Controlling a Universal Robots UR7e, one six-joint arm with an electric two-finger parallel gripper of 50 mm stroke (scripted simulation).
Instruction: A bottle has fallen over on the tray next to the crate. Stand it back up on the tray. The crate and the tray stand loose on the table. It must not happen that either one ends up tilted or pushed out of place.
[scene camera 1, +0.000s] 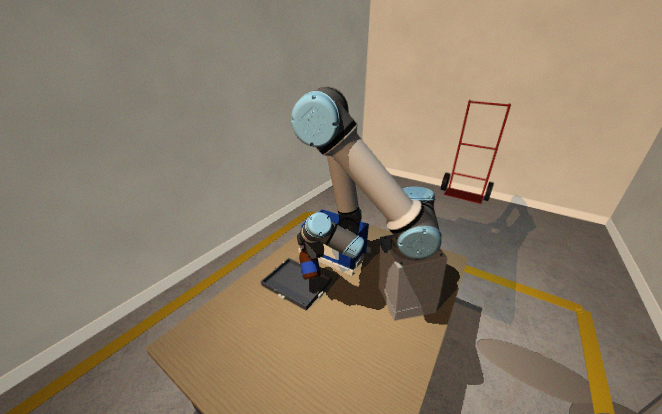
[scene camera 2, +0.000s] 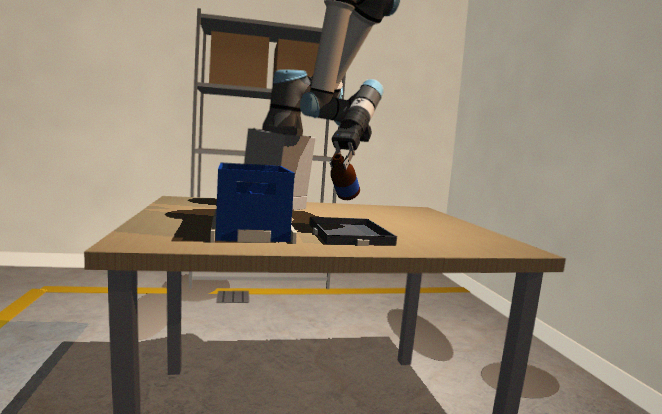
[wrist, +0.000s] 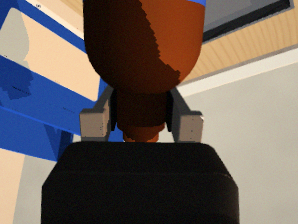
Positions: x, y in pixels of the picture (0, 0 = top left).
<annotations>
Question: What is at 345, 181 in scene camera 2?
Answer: A brown bottle.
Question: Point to my gripper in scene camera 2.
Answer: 337, 166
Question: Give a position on a tray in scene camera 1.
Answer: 287, 278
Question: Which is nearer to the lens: the blue crate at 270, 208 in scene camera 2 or the tray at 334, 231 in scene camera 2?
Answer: The blue crate.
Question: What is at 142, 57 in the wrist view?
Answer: A brown bottle.
</annotations>
